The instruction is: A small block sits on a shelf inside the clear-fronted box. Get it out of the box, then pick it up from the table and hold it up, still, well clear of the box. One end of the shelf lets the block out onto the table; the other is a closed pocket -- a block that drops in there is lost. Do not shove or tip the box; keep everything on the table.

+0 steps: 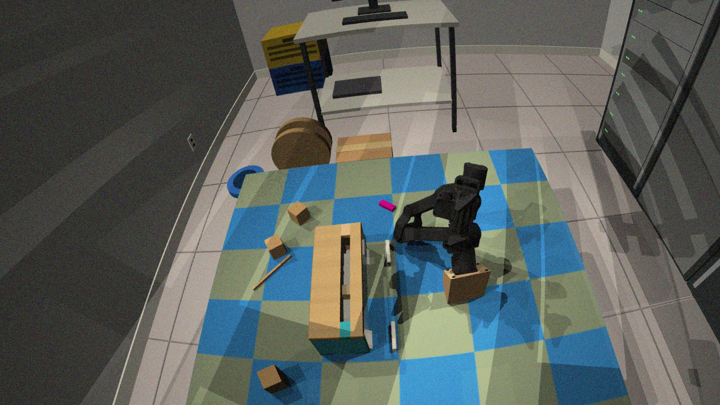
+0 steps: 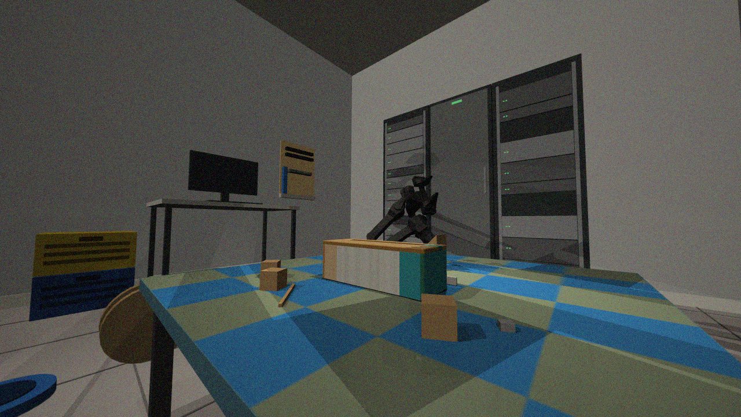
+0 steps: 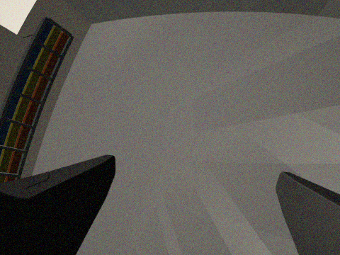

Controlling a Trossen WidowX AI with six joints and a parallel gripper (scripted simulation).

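Right now my gripper tip is 27 cm short of the tan block, 26 cm above it and 1 cm to the left of it. Round my gripper tip: magenta piece (41 cm to the right, 35 cm below, 16 cm ahead); long tan box (29 cm below, 26 cm ahead, 5 cm to the right); small metal piece (40 cm ahead, 34 cm to the left, 34 cm below).
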